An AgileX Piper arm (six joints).
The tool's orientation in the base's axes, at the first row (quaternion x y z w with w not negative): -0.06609 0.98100 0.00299 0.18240
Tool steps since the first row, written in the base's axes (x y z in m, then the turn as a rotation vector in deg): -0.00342 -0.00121 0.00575 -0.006 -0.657 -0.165; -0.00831 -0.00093 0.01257 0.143 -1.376 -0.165; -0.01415 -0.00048 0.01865 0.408 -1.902 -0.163; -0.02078 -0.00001 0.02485 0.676 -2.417 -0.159; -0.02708 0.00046 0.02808 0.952 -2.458 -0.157; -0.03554 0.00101 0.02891 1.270 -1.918 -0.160; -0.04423 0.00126 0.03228 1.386 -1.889 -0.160
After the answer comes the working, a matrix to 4 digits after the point.
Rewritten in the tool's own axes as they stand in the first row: 0.00126 -0.00086 -0.00663 0.149 -0.647 0.132; 0.00330 -0.00006 -0.01473 0.104 -1.380 0.164; 0.00647 0.00103 -0.02248 -0.074 -1.936 0.241; 0.01031 0.00225 -0.03062 -0.257 -2.481 0.318; 0.01492 0.00348 -0.03588 -0.508 -2.558 0.413; 0.02238 0.00512 -0.03966 -0.870 -2.064 0.546; 0.02917 0.00644 -0.04590 -0.981 -2.051 0.588
The tool's axes in the first row as the columns of a matrix, in the base's axes (rounded; the answer above uses it unrounded):
-0.9247 -0.1308 0.3575
-0.1286 0.9912 0.0300
-0.3583 -0.0182 -0.9334

